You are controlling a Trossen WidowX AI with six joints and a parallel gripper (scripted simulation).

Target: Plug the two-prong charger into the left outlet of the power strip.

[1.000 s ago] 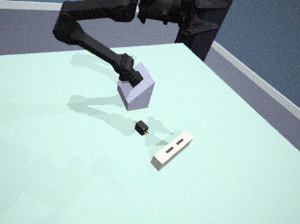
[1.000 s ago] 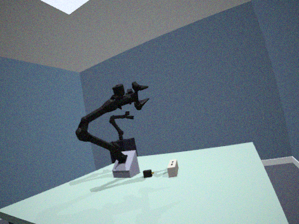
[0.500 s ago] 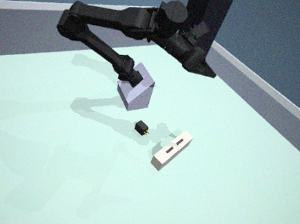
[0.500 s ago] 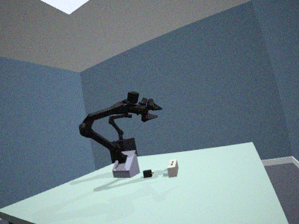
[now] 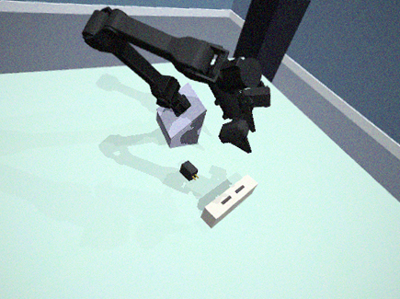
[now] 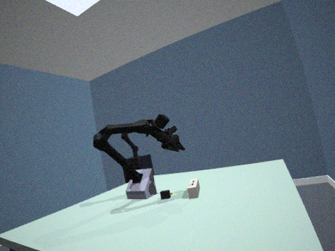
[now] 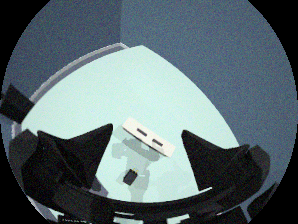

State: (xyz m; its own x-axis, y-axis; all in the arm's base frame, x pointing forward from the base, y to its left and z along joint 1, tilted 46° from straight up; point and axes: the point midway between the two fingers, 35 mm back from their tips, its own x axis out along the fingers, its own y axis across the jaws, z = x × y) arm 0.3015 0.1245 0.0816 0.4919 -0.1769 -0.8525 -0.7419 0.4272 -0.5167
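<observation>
Right now my gripper tip is 90 mm past the dark charger, 80 mm to the left of it and 220 mm above it.
</observation>
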